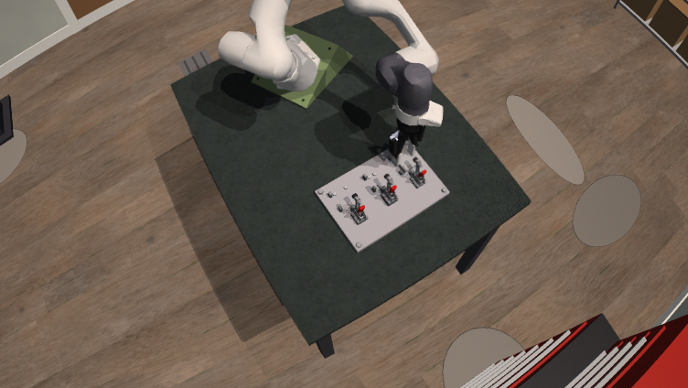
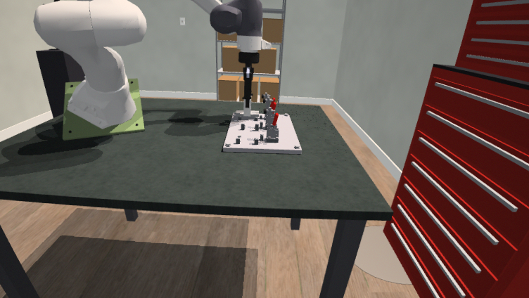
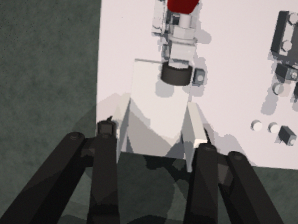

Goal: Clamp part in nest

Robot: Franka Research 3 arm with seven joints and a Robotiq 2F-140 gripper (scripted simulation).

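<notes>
Now: the part 30 mm below my hand. From my hand the other things lie so: light grey fixture plate (60 mm ahead, 110 mm to the right, 50 mm below); clamp (80 mm ahead, 10 mm below).
</notes>
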